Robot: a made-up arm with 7 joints.
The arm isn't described. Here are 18 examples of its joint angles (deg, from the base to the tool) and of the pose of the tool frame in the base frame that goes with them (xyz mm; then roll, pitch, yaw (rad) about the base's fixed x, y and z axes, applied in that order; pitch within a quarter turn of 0, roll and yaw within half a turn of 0).
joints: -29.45 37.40 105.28 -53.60 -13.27 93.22 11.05
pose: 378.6 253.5 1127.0 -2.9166 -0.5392 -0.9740
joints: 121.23 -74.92 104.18 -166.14 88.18 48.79 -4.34
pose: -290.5 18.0 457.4 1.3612 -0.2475 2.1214
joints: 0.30 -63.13 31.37 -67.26 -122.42 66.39 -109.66
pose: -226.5 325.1 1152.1 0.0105 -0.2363 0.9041
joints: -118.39 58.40 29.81 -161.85 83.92 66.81 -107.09
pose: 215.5 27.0 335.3 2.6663 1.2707 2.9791
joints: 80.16 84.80 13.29 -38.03 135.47 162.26 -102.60
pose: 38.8 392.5 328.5 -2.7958 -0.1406 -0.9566
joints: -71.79 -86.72 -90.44 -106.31 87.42 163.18 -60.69
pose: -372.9 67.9 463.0 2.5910 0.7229 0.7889
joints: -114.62 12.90 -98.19 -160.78 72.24 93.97 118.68
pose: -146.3 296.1 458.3 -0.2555 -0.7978 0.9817
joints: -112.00 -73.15 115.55 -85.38 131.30 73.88 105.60
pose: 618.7 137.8 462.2 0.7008 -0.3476 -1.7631
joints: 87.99 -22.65 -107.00 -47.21 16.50 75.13 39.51
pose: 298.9 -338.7 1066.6 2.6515 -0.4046 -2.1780
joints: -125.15 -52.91 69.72 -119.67 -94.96 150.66 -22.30
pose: 466.4 -172.2 654.7 0.8528 0.4807 1.0976
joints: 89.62 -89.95 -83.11 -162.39 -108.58 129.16 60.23
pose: 189.9 162.8 780.1 -2.6757 -0.7516 -1.6953
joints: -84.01 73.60 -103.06 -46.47 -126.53 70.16 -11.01
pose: -259.2 -474.0 843.7 -1.9945 0.5173 -2.4881
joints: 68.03 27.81 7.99 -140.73 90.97 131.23 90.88
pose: 146.8 253.6 392.8 0.4202 -0.8535 -1.0219
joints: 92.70 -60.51 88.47 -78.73 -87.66 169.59 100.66
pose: -372.1 -379.7 619.9 -0.9648 -0.1990 0.1449
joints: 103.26 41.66 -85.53 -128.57 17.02 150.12 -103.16
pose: 437.8 158.0 765.8 1.3760 -0.7039 1.8382
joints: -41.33 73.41 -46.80 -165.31 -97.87 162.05 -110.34
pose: -17.2 30.4 340.2 -2.3988 -0.2944 0.2066
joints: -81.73 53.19 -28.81 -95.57 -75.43 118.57 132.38
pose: -14.3 -455.8 386.7 -1.7339 -0.4893 0.2727
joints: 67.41 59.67 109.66 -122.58 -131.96 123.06 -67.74
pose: -424.9 -0.3 855.9 0.9362 -0.0910 -1.1953
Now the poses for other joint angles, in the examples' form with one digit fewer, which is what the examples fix.
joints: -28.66 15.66 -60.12 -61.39 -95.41 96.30 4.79
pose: 185 -406 983 -0.650 -0.098 -0.003
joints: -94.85 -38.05 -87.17 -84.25 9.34 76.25 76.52
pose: -453 268 873 1.696 -0.361 1.355
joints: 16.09 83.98 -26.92 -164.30 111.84 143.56 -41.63
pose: -104 -163 536 0.487 -1.007 -0.835
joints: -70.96 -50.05 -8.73 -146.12 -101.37 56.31 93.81
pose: 84 -297 831 -1.813 -0.162 0.043
